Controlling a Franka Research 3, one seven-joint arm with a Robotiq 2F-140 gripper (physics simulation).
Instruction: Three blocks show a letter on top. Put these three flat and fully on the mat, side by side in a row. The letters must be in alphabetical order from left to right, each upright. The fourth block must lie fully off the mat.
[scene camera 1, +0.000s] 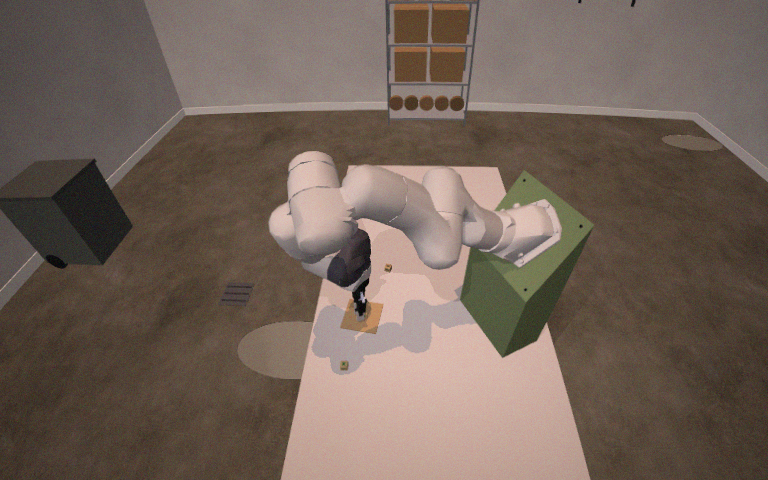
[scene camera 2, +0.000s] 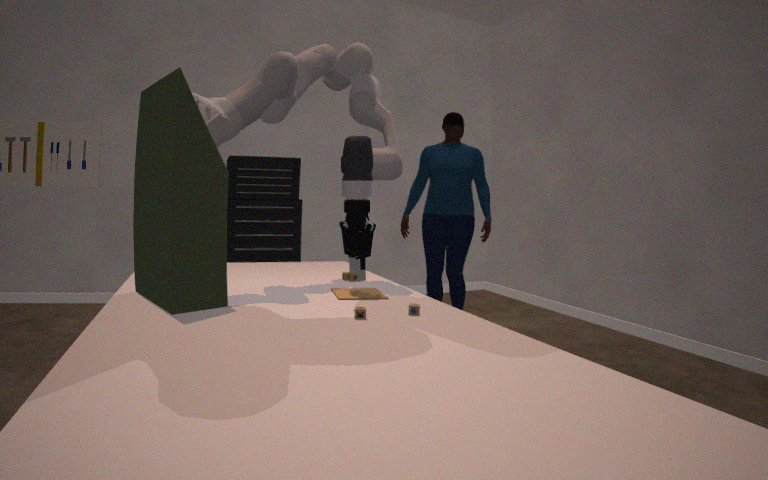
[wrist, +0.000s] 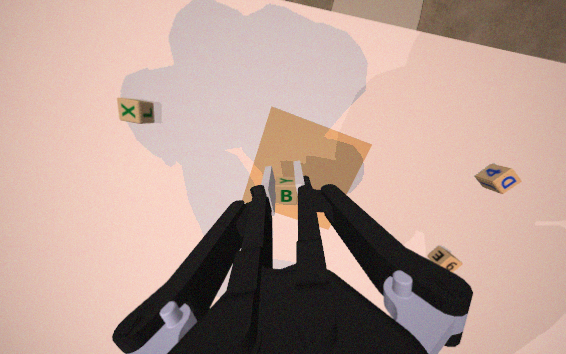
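My gripper (scene camera 1: 360, 315) (scene camera 2: 357, 270) (wrist: 284, 173) is shut on a wooden block (wrist: 286, 195) with green B facing up and Y on a side. It holds the block above the orange mat (scene camera 1: 370, 325) (scene camera 2: 339, 294) (wrist: 277, 130); the gap is hard to judge. The X block (scene camera 1: 343, 365) (scene camera 2: 346, 276) (wrist: 128, 110) lies off the mat, partly hidden in scene camera 2. The blue D block (scene camera 2: 414, 310) (wrist: 508, 182) lies off the mat, hidden by the arm in scene camera 1. The black 9 block (scene camera 1: 387, 267) (scene camera 2: 360, 313) (wrist: 451, 264), with E on a side, also lies off the mat.
The green pedestal (scene camera 1: 515, 294) (scene camera 2: 181, 203) carries the arm beside the pale table (scene camera 1: 441, 413) (scene camera 2: 396, 424). The table's edge runs close past the mat, on the side away from the pedestal. A person (scene camera 2: 453, 181) stands behind the table in scene camera 2.
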